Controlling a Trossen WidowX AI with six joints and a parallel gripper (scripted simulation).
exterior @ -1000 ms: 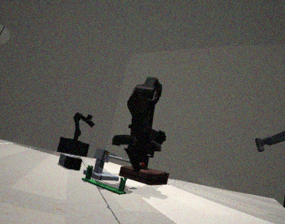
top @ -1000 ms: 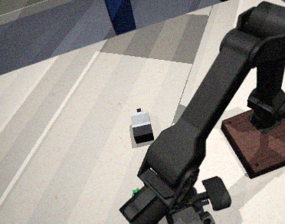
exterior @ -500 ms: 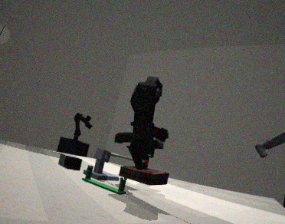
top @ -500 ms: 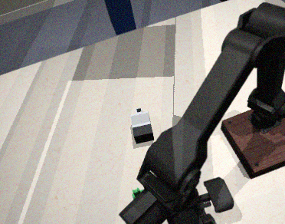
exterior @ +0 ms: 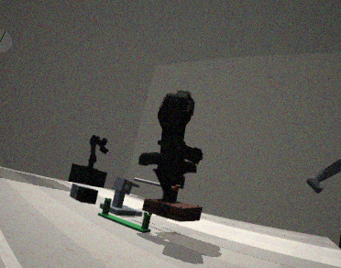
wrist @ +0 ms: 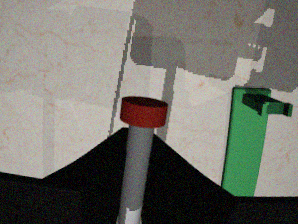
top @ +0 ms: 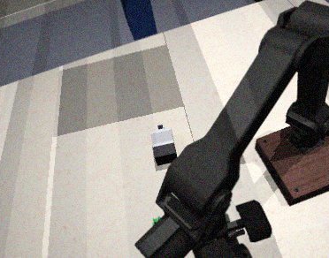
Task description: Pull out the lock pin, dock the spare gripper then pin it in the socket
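Now: gripper tip 80 mm short of the green rack, 60 mm to the left of it and 60 mm above it. Also, from my gripper tip: spare gripper: 310 mm to the right, 60 mm below, 30 mm behind; then grey mount: 160 mm to the right, 40 mm behind, 30 mm below.
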